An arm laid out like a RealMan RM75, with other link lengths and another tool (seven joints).
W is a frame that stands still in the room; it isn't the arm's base.
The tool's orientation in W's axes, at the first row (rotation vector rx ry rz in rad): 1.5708, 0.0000, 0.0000
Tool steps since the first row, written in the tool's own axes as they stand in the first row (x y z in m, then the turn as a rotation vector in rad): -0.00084, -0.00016, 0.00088, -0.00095, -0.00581, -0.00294; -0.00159, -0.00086, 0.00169, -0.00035, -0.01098, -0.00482; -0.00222, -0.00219, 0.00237, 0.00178, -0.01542, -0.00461; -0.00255, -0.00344, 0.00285, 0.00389, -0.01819, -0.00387; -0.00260, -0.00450, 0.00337, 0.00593, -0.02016, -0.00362; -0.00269, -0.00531, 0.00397, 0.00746, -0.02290, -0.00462; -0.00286, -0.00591, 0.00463, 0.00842, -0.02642, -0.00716; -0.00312, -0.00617, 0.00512, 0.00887, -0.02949, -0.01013
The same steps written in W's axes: -0.00084, -0.00088, -0.00016, -0.00095, 0.00294, -0.00581; -0.00159, -0.00169, -0.00086, -0.00035, 0.00482, -0.01098; -0.00222, -0.00237, -0.00219, 0.00178, 0.00461, -0.01542; -0.00255, -0.00285, -0.00344, 0.00389, 0.00387, -0.01819; -0.00260, -0.00337, -0.00450, 0.00593, 0.00362, -0.02016; -0.00269, -0.00397, -0.00531, 0.00746, 0.00462, -0.02290; -0.00286, -0.00463, -0.00591, 0.00842, 0.00716, -0.02642; -0.00312, -0.00512, -0.00617, 0.00887, 0.01013, -0.02949
